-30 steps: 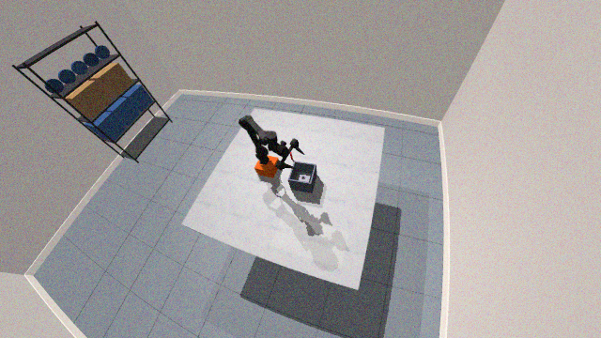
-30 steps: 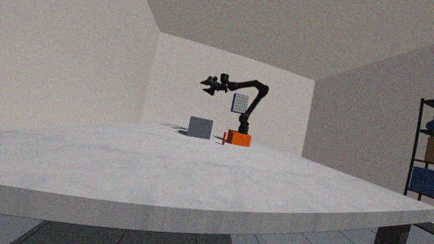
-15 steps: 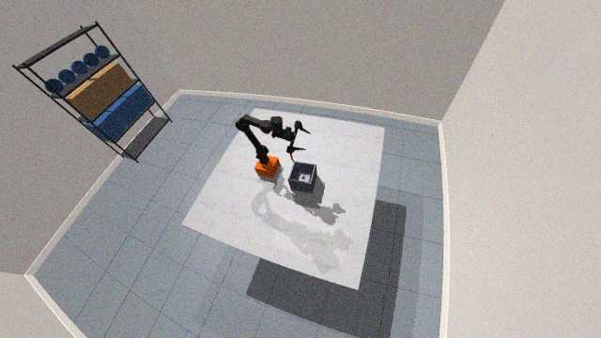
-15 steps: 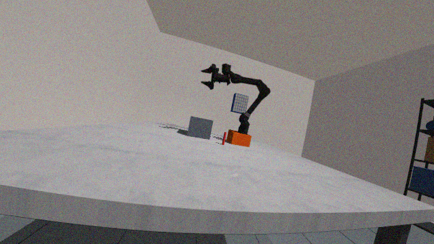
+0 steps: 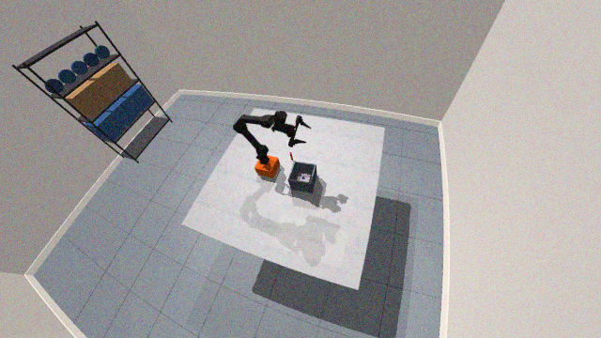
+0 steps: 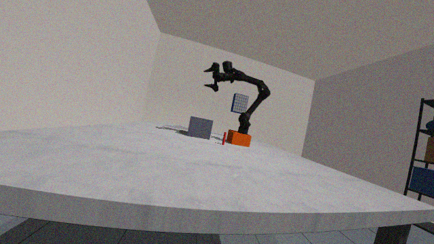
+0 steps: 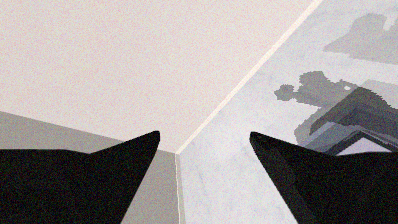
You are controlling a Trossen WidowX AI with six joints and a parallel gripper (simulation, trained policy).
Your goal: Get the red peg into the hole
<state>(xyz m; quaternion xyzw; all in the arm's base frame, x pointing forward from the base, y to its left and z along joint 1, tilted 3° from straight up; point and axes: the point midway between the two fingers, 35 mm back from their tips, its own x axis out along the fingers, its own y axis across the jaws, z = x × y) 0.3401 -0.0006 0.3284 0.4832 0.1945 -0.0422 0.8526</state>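
Right now the red peg is 190 mm behind my gripper tip, 90 mm to the left of it and 360 mm below it. The rest, counted from my gripper tip: plate: 50 mm behind, 100 mm to the right, 360 mm below.
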